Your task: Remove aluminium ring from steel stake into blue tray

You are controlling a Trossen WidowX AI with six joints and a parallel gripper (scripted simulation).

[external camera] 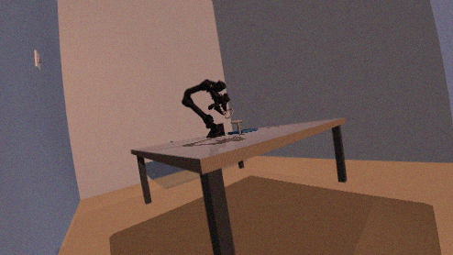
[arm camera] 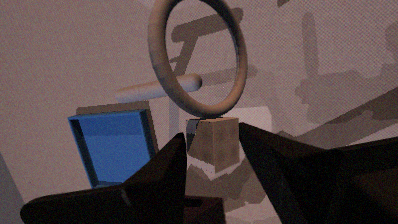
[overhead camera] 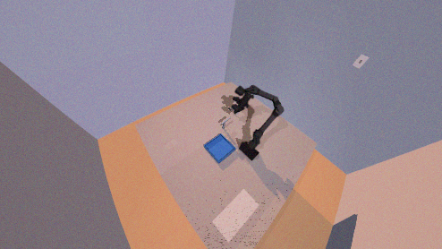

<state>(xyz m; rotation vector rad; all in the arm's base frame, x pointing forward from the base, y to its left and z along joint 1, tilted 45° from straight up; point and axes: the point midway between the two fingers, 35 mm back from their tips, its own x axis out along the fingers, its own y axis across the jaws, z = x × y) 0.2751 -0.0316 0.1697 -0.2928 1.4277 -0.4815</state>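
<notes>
My gripper tip is 270 mm to the right of the blue tray, 160 mm above it and 70 mm past it. Also, from my gripper tip: aluminium ring: 40 mm ahead, 10 mm to the right.
</notes>
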